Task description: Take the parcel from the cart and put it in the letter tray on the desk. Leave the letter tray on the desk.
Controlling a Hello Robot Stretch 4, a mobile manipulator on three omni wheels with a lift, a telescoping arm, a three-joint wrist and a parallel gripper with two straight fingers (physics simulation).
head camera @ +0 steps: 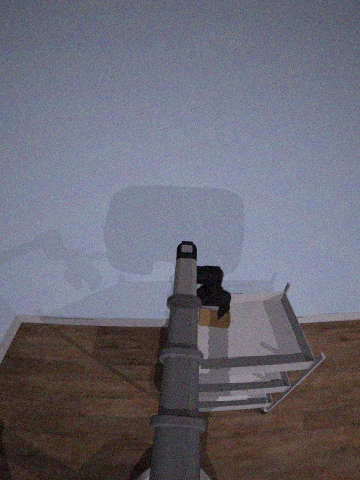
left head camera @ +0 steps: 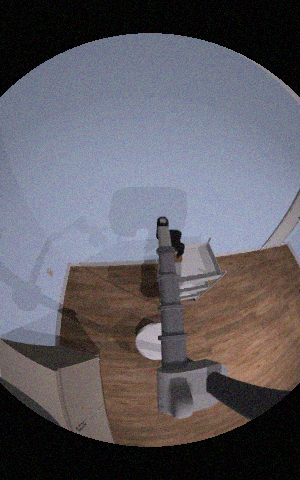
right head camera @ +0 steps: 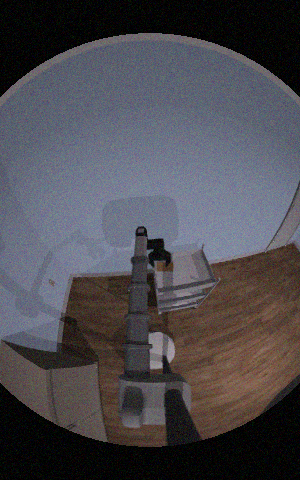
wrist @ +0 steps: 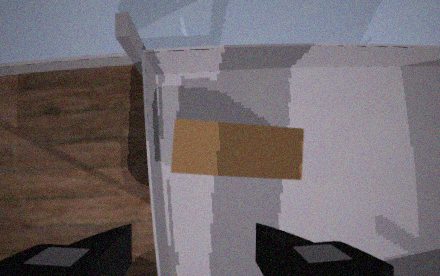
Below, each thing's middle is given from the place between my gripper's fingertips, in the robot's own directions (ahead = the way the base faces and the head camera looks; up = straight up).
Scene:
My gripper is now 11 cm above the parcel [wrist: 199, 147], 6 cm short of it and 4 cm to the left of it.

